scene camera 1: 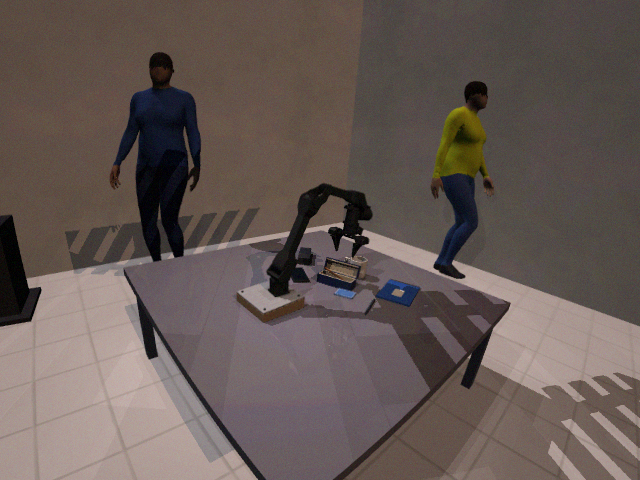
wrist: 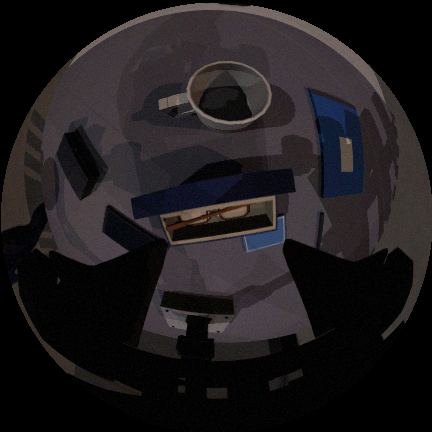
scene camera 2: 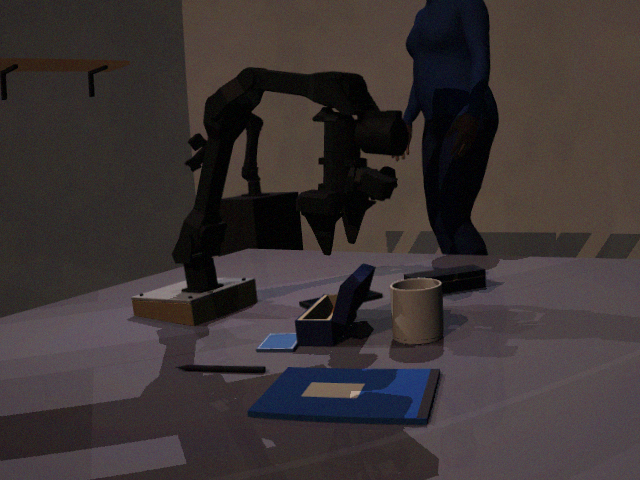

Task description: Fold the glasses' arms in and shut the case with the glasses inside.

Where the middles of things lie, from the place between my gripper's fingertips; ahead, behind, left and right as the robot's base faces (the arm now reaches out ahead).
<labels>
Now: the blue glasses case (scene camera 2: pixel 312 328) 20 mm behind my hand and 90 mm below it. The rest, counted from my hand: beige cup (scene camera 2: pixel 416 304) 120 mm ahead, 40 mm to the left, 90 mm below; brown-framed glasses (wrist: pixel 237 211) 30 mm behind, 10 mm to the left, 110 mm below; small blue card (wrist: pixel 252 242) 60 mm behind, 100 mm to the right, 140 mm below.
</labels>
